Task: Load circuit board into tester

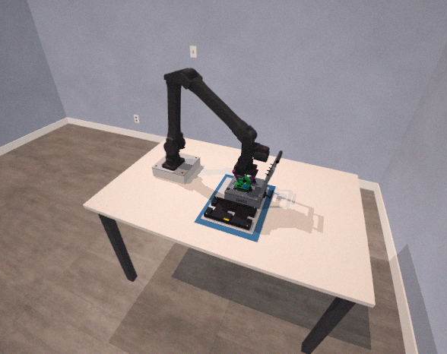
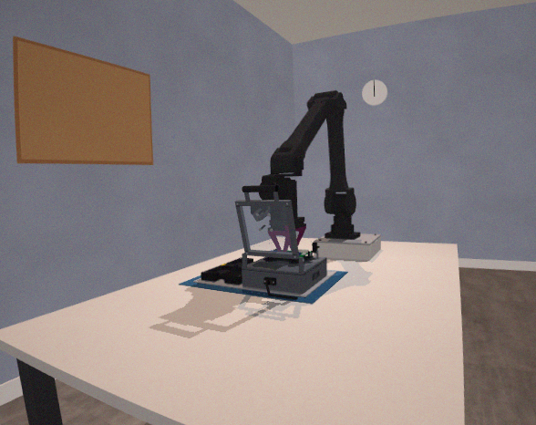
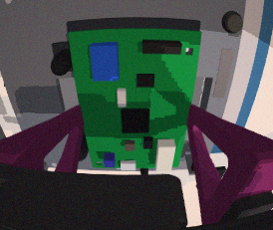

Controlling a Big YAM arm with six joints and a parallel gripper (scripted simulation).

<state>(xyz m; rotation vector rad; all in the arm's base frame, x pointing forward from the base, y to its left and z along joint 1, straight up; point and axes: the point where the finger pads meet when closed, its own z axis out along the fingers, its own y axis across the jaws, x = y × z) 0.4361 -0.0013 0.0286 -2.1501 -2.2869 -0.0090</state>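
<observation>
The green circuit board lies right at my hand. Round my hand: clear lid (12 cm ahead, 10 cm above, 1 cm to the left); then small latch hook (6 cm behind, 5 cm to the left).
</observation>
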